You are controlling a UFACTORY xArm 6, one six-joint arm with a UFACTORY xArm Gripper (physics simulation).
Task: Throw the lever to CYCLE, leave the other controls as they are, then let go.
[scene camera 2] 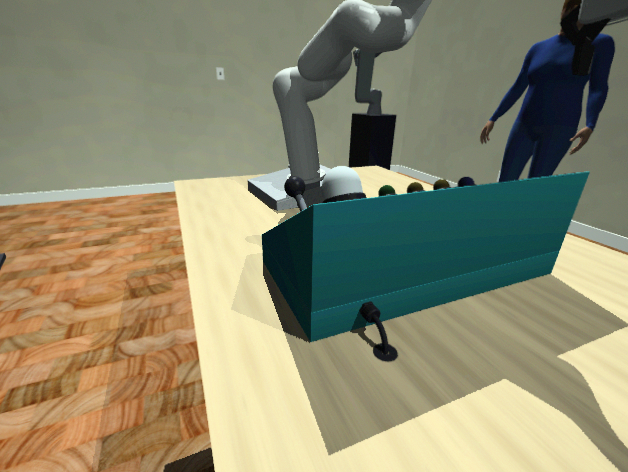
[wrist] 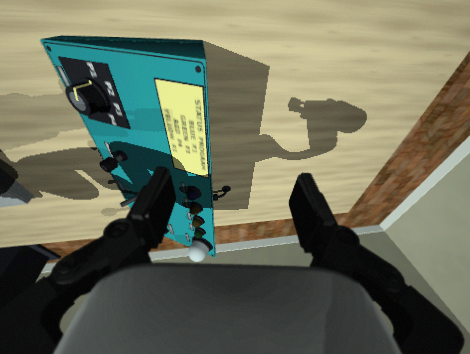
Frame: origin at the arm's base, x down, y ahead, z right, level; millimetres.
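Seen in the pictures: gripper, fingertip midpoint: (scene camera 2: 618, 67) (wrist: 233, 185); arm's base, origin of the base link: (scene camera 2: 306, 177).
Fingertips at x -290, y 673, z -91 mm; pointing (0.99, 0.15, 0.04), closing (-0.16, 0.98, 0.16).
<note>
Pixels of each thing's middle, then the offset from my fingertips to it. "spot": a spot on its surface instead.
- teal control box, body centre: (scene camera 2: 415, 238) (wrist: 167, 167) dz +178, dx +277, dy -146 mm
- lever's black ball, body centre: (scene camera 2: 294, 186) dz +333, dx +201, dy -316 mm
- white dome, surface spot: (scene camera 2: 343, 182) spot: dz +387, dx +135, dy -100 mm
- black rotary knob, body centre: (wrist: 85, 99) dz -13, dx +232, dy -200 mm
- yellow status card, body centre: (wrist: 185, 135) dz +46, dx +169, dy -56 mm
- smaller black control, body centre: (wrist: 117, 159) dz +106, dx +236, dy -217 mm
- black cable, surface spot: (scene camera 2: 381, 329) spot: dz +366, dx +317, dy -28 mm
The teal control box (scene camera 2: 436, 243) (wrist: 135, 85) stands on the table, its back to scene camera 2. The lever's black ball (scene camera 2: 294, 186) stands on a grey rod at the box's left end in that view, beside the white dome (scene camera 2: 343, 182) (wrist: 198, 251). In the wrist view the lever cannot be made out surely near the left finger; its labels do not show legibly. My gripper (wrist: 233, 185) is open and empty, high above and beside the box. Part of the gripper (scene camera 2: 582, 60) shows at the upper right in scene camera 2, apart from the lever.
The box carries a black rotary knob (wrist: 87, 97), a yellow status card (wrist: 186, 127), a smaller black control (wrist: 109, 164) and several dark lamps. A black cable (scene camera 2: 381, 329) leaves its back. The arm's base (scene camera 2: 269, 190) is behind the box. A blue-clad figure (scene camera 2: 553, 86) stands beyond.
</note>
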